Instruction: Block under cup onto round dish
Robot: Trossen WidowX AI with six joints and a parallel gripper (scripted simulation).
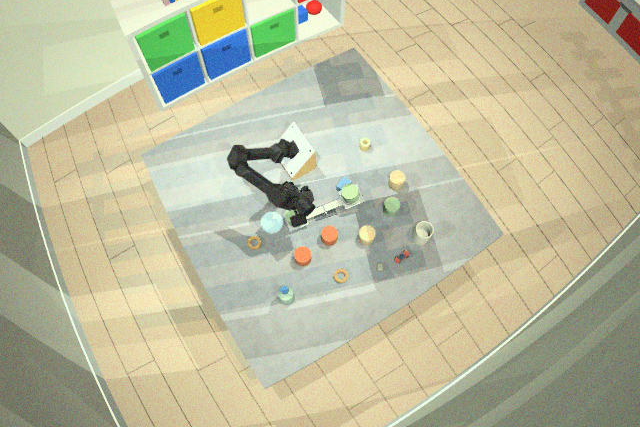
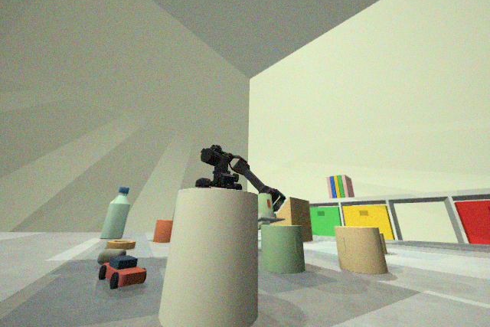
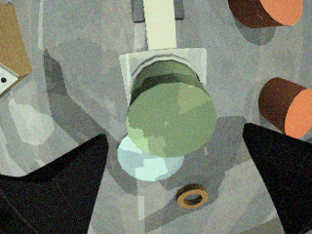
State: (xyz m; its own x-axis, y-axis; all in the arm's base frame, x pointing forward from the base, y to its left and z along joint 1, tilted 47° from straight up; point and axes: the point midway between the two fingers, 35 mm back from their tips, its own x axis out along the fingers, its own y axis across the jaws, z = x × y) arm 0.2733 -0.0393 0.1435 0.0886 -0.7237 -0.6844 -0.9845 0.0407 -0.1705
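My gripper tip is 7 cm above the pale mint block. Also, from my gripper tip: round dish (11 cm below, 9 cm to the right, 4 cm behind); blue block (27 cm to the left, 10 cm below, 5 cm behind); balance (13 cm to the left, 8 cm below, 2 cm ahead).
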